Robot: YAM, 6 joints.
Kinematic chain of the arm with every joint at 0, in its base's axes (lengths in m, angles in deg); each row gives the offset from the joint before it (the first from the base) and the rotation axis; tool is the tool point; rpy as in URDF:
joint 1: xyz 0 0 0.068 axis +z
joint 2: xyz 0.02 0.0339 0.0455 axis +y
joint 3: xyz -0.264 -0.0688 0 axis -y
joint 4: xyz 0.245 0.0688 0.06 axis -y
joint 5: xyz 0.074 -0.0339 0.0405 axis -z
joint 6: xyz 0.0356 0 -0.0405 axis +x
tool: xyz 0 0 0 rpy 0 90 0
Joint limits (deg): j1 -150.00..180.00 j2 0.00..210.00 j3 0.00..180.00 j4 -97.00..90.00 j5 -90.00..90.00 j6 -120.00..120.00
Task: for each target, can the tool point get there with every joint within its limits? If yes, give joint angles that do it. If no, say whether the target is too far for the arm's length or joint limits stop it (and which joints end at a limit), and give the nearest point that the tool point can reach.
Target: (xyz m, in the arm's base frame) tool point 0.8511 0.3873 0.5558
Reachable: no: too far | nearest point 0.5311 0.2417 0.3859 | short by 0.391 m
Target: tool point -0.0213 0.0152 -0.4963
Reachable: no: joint limits stop it (at a limit: joint 2) | nearest point -0.0781 0.0557 -0.3465 | short by 0.165 m
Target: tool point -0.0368 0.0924 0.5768
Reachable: yes | joints -48.09 41.48 115.60 -48.27 -74.65 -79.92
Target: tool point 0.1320 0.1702 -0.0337
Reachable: yes | joints 47.75 130.40 38.58 -13.89 -28.08 50.95
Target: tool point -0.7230 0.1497 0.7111
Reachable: no: too far | nearest point -0.4907 0.1016 0.5138 | short by 0.309 m
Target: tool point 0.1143 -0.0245 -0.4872
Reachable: no: joint limits stop it (at a limit: joint 2) | nearest point 0.1474 -0.0316 -0.3668 | short by 0.125 m
